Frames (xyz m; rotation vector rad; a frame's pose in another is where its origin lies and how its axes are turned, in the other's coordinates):
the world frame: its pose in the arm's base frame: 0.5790 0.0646 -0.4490 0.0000 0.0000 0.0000
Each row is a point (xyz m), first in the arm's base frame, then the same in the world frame.
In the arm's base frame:
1: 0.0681 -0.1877 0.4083
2: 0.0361 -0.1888 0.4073
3: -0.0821 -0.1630 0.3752
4: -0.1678 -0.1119 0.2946
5: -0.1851 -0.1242 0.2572
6: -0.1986 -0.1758 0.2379
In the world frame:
1: -0.5109 -0.2523 0.8573
2: -0.5429 -0.2534 0.8563
3: -0.6611 -0.2276 0.8242
4: -0.7468 -0.1765 0.7436
5: -0.7641 -0.1888 0.7062
6: -0.7776 -0.2404 0.6869

